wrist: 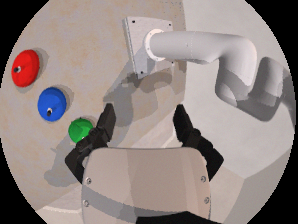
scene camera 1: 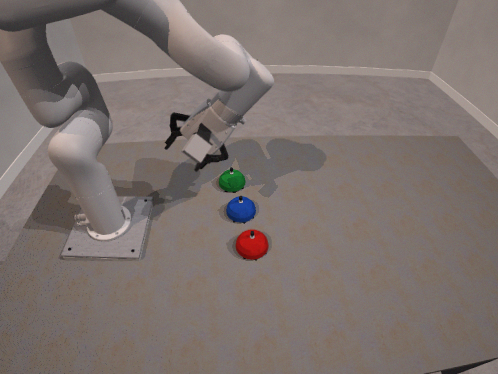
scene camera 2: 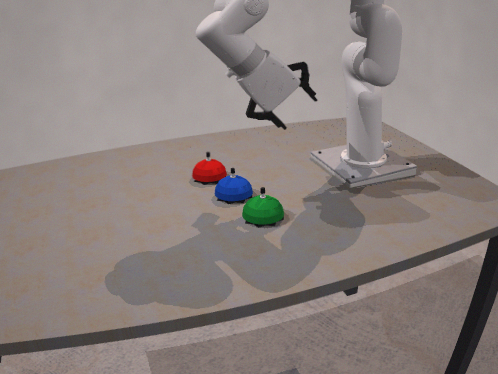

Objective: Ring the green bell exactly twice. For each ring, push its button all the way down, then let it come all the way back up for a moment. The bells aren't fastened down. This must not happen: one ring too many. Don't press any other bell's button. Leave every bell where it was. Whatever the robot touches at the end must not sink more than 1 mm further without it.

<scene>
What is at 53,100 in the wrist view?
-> A blue bell.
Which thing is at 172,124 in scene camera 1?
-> My gripper.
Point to a red bell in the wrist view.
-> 30,68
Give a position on a blue bell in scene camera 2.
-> At 233,188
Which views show my gripper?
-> The wrist view, scene camera 1 and scene camera 2: all of them.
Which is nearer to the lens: the red bell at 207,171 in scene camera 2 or the green bell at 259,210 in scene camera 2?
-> The green bell.
</scene>
